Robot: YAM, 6 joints.
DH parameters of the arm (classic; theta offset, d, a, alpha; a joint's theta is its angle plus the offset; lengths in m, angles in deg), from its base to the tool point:
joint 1: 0 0.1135 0.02 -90
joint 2: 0 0 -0.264 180
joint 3: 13.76 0 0.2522 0
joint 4: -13.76 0 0.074 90
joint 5: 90 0 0 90
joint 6: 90 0.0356 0 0
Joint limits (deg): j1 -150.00..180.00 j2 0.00..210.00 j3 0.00..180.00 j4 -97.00..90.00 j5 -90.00..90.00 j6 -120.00..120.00
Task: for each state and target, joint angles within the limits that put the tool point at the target. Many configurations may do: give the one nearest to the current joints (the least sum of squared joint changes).
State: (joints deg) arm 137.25 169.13 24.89 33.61 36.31 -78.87
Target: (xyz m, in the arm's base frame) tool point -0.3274 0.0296 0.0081
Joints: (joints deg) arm 178.38 127.88 40.74 42.85 34.79 -78.87
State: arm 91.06 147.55 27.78 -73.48 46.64 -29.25
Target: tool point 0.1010 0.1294 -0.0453
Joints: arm 61.80 154.34 50.05 -63.14 51.48 -29.25
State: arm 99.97 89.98 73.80 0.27 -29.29 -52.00
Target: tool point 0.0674 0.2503 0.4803
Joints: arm 71.39 68.64 78.61 0.61 -26.68 -52.00
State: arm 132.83 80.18 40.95 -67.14 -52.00 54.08
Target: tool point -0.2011 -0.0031 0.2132
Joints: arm 172.38 77.45 48.82 -65.94 -56.66 54.08
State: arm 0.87 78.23 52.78 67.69 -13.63 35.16
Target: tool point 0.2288 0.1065 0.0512
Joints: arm 22.70 109.71 18.95 53.76 -16.21 35.16
